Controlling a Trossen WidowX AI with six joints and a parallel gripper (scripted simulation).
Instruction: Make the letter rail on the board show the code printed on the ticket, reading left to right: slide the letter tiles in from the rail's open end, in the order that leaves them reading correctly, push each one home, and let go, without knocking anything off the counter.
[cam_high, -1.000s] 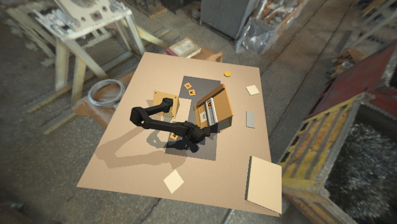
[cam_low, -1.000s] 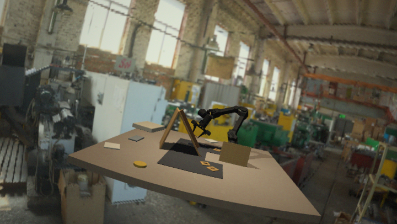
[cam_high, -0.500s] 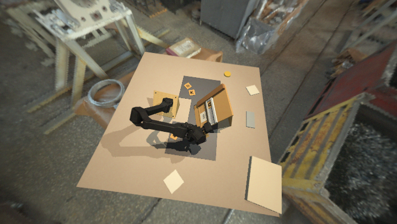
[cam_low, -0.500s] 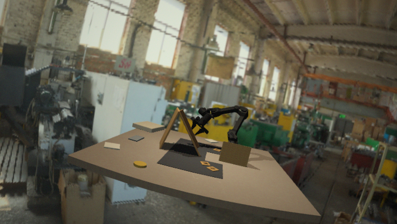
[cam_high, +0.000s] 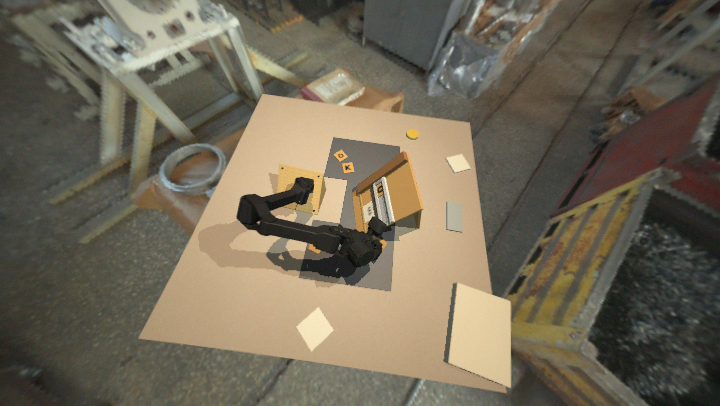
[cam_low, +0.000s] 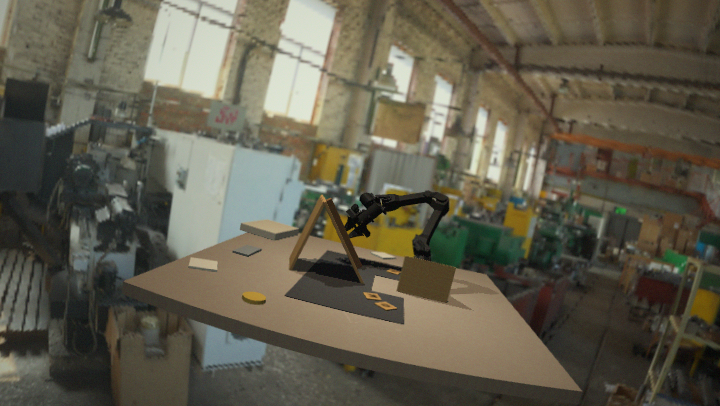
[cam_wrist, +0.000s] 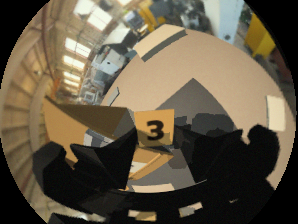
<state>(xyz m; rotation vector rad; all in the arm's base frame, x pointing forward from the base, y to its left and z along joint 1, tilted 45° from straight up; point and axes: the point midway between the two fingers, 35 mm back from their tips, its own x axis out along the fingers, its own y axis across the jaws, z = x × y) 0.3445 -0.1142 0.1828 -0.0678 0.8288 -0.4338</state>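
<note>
Now: the white ticket 60 mm behind my gripper tip, 150 mm to the left of it and 30 mm below it. Also, from my gripper tip: letter tile: right at my gripper tip; orange tile marked u: 40 mm behind, 220 mm to the left, 40 mm above; tile marked 4: 260 mm behind, 30 mm to the right, 120 mm below.
</note>
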